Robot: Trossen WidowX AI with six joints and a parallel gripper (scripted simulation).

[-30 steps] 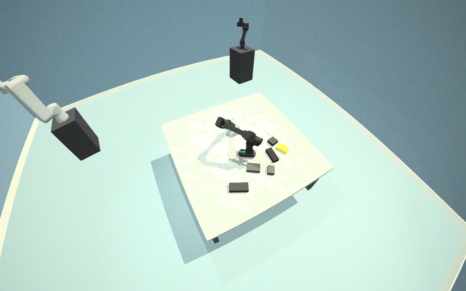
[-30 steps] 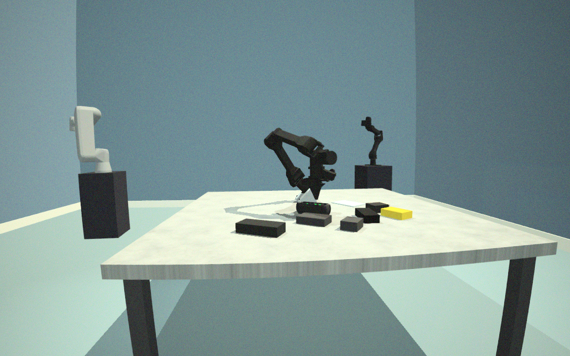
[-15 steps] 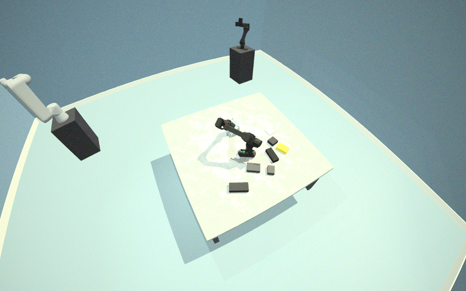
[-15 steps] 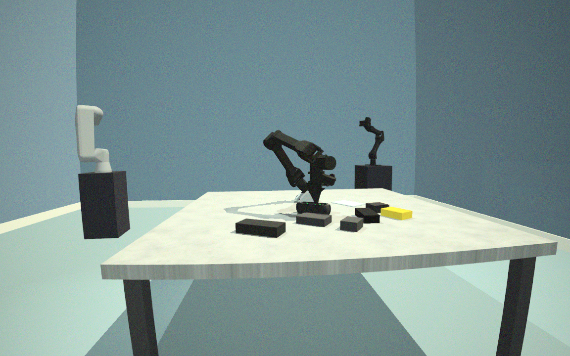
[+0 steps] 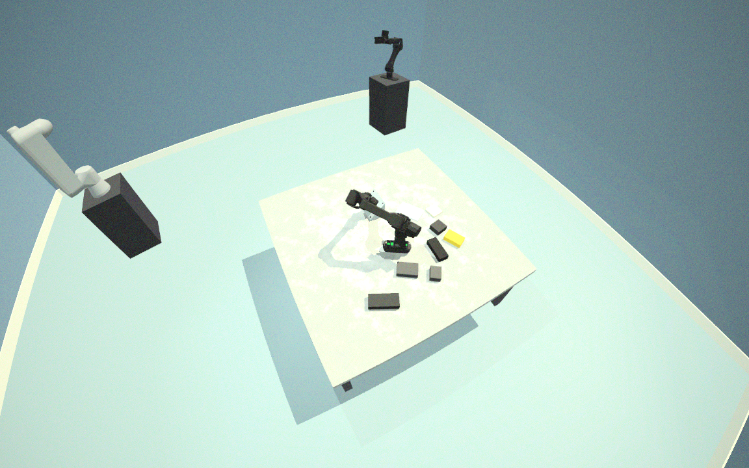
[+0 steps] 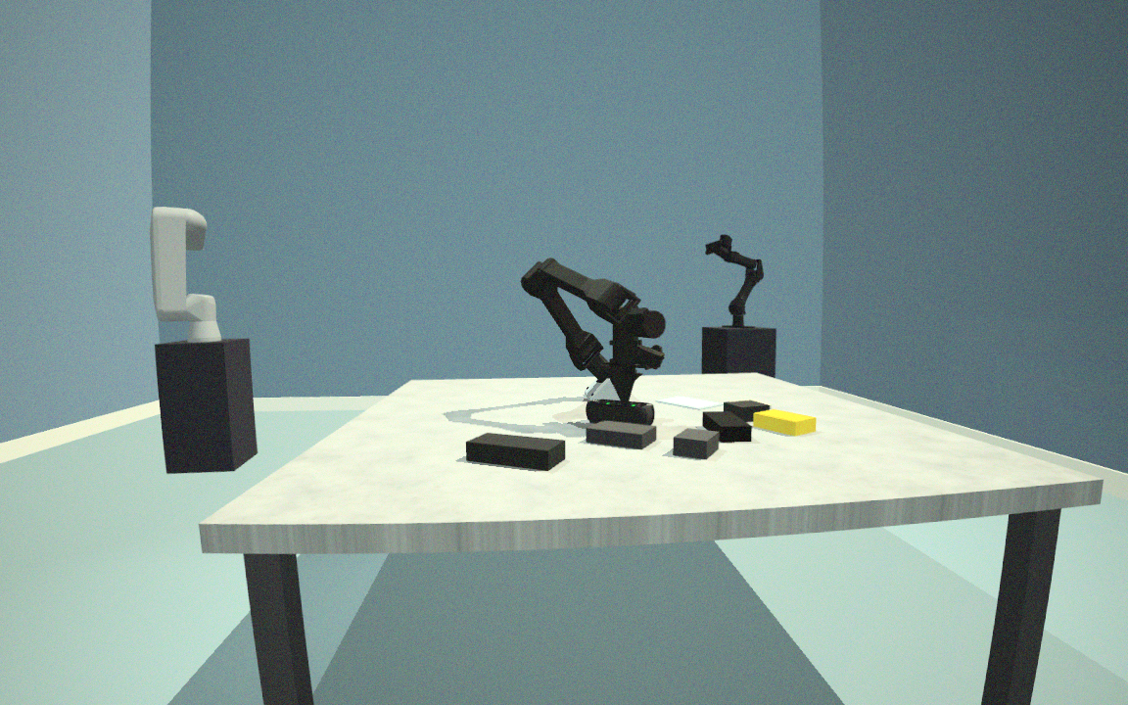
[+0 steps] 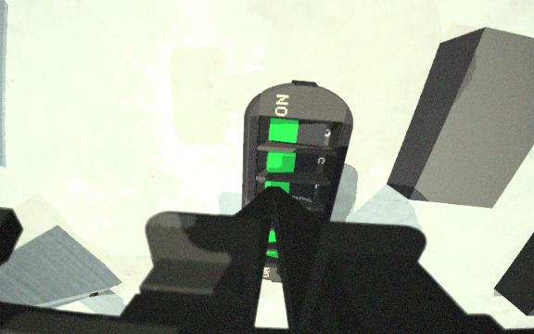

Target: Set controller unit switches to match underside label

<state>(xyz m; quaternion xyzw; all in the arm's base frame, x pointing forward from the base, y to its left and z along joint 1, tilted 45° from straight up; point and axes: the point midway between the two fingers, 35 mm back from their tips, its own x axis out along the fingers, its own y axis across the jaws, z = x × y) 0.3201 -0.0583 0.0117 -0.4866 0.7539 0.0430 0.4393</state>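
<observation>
The flat grey block is 15 cm ahead of my gripper tip, 6 cm to the right of it and 3 cm below it. The rest, counted from my gripper tip: yellow block (15 cm ahead, 31 cm to the left, 3 cm below); small grey cube (26 cm ahead, 5 cm to the left, 3 cm below); long dark block (23 cm ahead, 27 cm to the right, 2 cm below).
</observation>
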